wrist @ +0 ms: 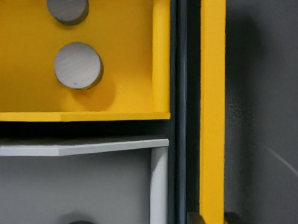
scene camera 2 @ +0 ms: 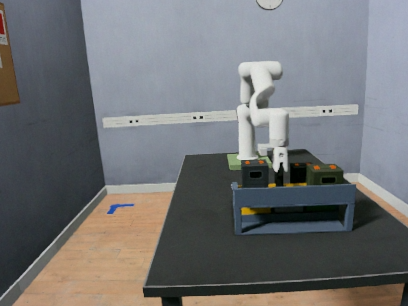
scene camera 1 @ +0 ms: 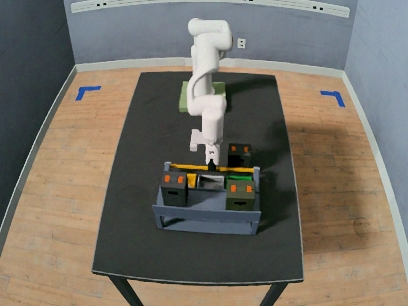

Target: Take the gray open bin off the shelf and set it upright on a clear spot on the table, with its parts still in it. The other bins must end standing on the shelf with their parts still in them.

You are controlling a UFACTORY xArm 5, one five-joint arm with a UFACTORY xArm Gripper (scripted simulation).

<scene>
A dark bin shows in scene camera 2 and in scene camera 1; in the wrist view it is out of frame. One and the same spot on the dark bin: (scene camera 1: 174, 186) is (scene camera 2: 257, 165).
</scene>
